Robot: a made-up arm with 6 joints. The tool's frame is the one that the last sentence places.
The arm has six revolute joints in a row. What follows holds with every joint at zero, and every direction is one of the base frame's. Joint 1 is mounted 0.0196 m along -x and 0.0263 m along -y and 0.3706 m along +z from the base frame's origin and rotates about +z. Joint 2 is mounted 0.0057 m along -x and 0.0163 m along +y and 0.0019 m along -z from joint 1 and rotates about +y. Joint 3 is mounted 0.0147 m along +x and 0.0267 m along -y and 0.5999 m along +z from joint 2 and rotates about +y. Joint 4 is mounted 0.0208 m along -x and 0.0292 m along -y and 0.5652 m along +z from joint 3 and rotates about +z. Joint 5 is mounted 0.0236 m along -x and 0.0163 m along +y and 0.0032 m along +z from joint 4 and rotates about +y. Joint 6 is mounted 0.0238 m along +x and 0.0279 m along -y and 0.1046 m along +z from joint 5 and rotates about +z. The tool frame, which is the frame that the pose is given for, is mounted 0.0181 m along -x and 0.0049 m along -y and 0.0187 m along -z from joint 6; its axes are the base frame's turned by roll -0.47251, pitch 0.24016 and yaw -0.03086 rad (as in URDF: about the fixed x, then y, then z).
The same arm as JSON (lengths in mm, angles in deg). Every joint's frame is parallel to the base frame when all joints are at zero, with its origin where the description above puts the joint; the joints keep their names.
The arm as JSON. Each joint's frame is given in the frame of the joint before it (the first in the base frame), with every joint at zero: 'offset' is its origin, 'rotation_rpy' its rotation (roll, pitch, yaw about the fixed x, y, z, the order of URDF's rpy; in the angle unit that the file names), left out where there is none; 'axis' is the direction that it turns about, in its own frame. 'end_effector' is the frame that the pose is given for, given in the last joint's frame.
{"length_unit": "mm", "angle_unit": "deg", "chain": [
  {"id": "joint 1", "offset": [-19.6, -26.3, 370.6], "axis": [0.0, 0.0, 1.0]},
  {"id": "joint 2", "offset": [-5.7, 16.3, -1.9], "axis": [0.0, 1.0, 0.0]},
  {"id": "joint 3", "offset": [14.7, -26.7, 599.9], "axis": [0.0, 1.0, 0.0]},
  {"id": "joint 4", "offset": [-20.8, -29.2, 565.2], "axis": [0.0, 0.0, 1.0]},
  {"id": "joint 5", "offset": [-23.6, 16.3, 3.2], "axis": [0.0, 1.0, 0.0]},
  {"id": "joint 6", "offset": [23.8, -27.9, 104.6], "axis": [0.0, 0.0, 1.0]}
], "end_effector": {"offset": [-18.1, -4.9, -18.7], "rotation_rpy": [-27.07, 13.76, -1.77]}}

